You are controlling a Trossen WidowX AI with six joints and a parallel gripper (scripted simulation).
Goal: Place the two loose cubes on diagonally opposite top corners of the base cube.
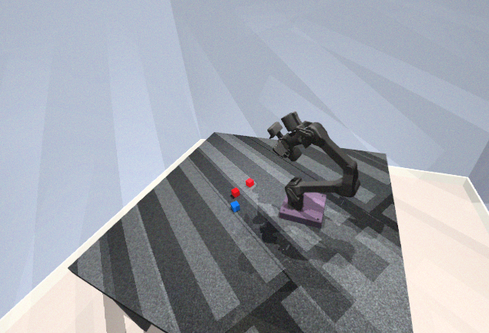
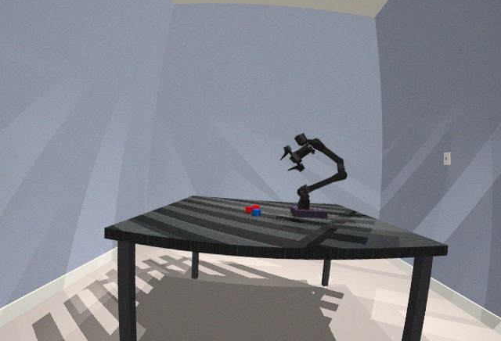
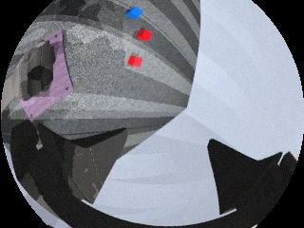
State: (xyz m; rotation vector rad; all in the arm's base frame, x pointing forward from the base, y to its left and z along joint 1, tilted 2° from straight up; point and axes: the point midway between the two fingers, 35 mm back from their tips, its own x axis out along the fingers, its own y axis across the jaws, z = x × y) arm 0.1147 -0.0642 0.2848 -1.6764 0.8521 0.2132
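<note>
My gripper tip is 15 cm short of the blue cube, 20 cm to the right of it and 29 cm above it.
</note>
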